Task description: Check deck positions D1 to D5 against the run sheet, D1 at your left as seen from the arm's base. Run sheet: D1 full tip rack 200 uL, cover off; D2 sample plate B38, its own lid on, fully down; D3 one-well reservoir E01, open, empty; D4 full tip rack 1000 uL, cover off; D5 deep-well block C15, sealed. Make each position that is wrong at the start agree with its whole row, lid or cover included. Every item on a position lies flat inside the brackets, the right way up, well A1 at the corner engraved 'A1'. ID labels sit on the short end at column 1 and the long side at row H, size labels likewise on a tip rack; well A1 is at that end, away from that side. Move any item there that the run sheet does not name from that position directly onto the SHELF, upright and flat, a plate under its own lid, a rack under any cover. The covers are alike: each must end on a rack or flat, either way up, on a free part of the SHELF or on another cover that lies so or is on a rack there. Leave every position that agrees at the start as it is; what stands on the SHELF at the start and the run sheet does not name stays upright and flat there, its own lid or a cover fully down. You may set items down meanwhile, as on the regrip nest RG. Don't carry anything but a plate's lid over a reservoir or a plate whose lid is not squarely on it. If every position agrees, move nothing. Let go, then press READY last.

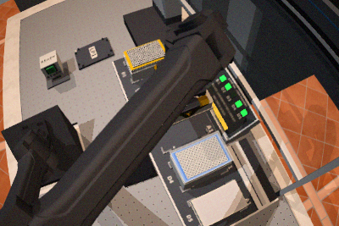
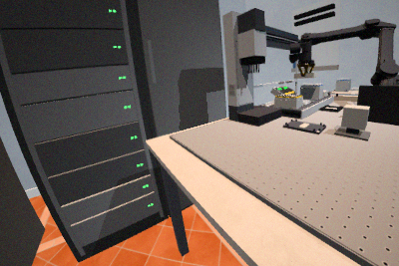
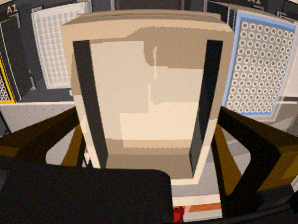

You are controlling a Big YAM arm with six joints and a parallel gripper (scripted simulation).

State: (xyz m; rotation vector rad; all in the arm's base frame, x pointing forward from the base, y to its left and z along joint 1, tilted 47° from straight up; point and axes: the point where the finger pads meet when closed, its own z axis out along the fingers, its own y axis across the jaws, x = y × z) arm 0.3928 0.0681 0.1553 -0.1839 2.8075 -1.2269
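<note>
My hand is 120 mm to the left of the blue-framed tip rack, 100 mm above it and 20 mm short of it. From my hand the other things lie so: one-well reservoir: 10 mm below; then yellow-framed tip rack: 250 mm to the left, 130 mm below, 10 mm behind; then black regrip nest: 210 mm below, 150 mm behind, 30 mm to the right.
</note>
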